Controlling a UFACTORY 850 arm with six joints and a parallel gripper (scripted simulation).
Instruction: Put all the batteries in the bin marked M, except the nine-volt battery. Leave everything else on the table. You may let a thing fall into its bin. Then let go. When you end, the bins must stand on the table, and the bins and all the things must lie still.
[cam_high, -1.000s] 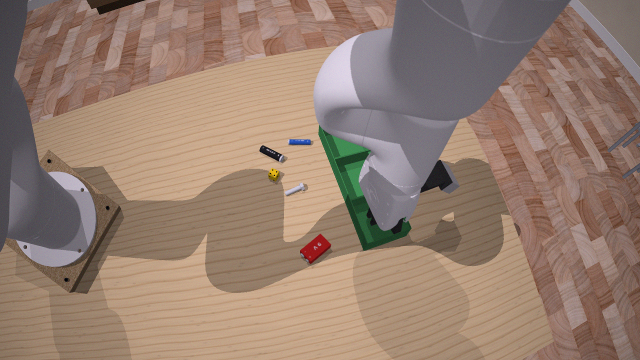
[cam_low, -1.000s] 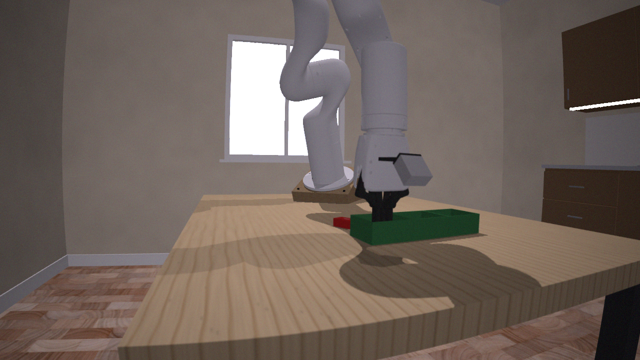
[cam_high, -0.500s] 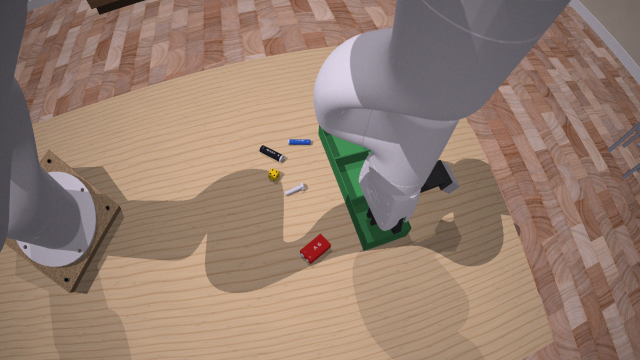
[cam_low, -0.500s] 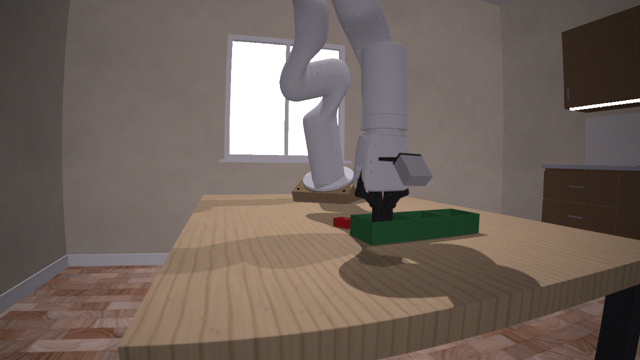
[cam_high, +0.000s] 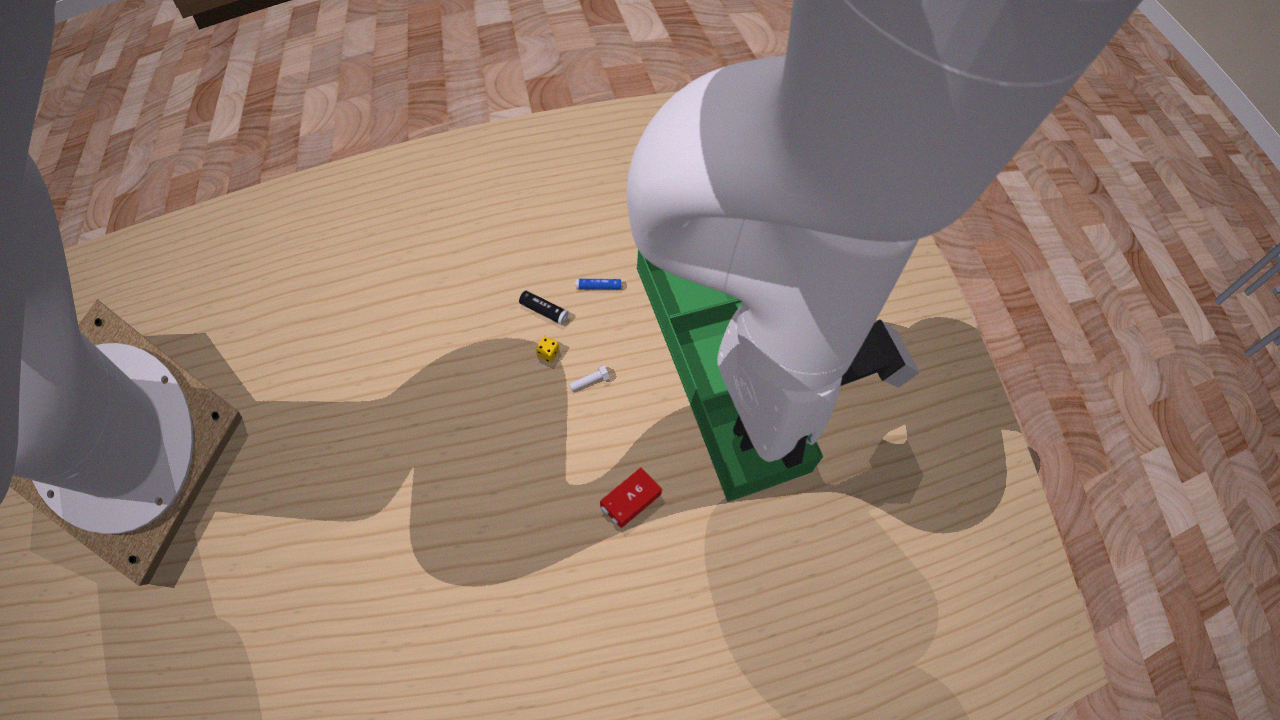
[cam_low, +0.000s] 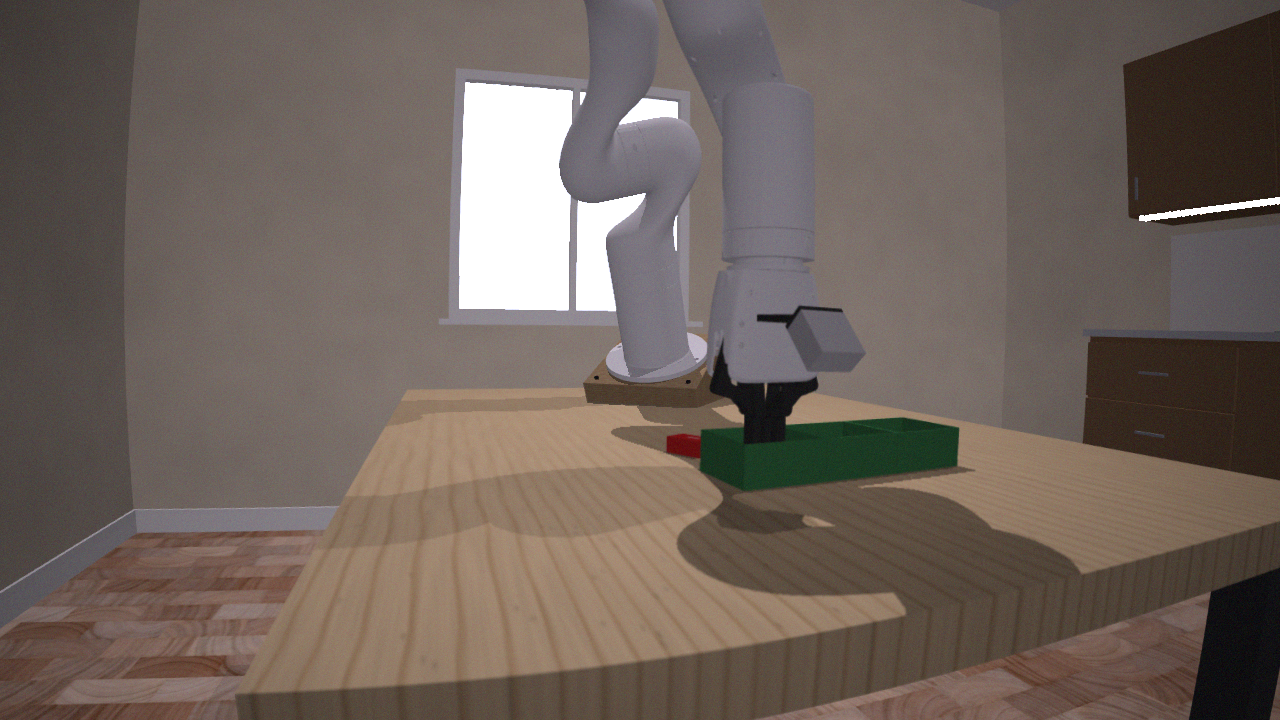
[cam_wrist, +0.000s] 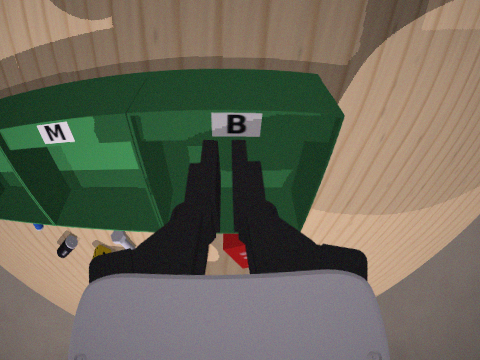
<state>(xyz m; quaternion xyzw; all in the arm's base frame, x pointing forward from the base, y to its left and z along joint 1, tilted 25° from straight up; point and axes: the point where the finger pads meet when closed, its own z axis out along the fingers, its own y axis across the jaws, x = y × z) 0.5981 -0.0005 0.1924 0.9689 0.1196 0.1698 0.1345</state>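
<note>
Right now the green three-part bin is 80 mm to the left of my hand, 20 mm below it and 10 mm behind it. The rest, counted from my hand: red nine-volt battery (120 mm behind, 40 mm to the right, 30 mm below); then yellow die (170 mm behind, 110 mm to the left, 30 mm below); then white bolt (130 mm behind, 80 mm to the left, 30 mm below).
</note>
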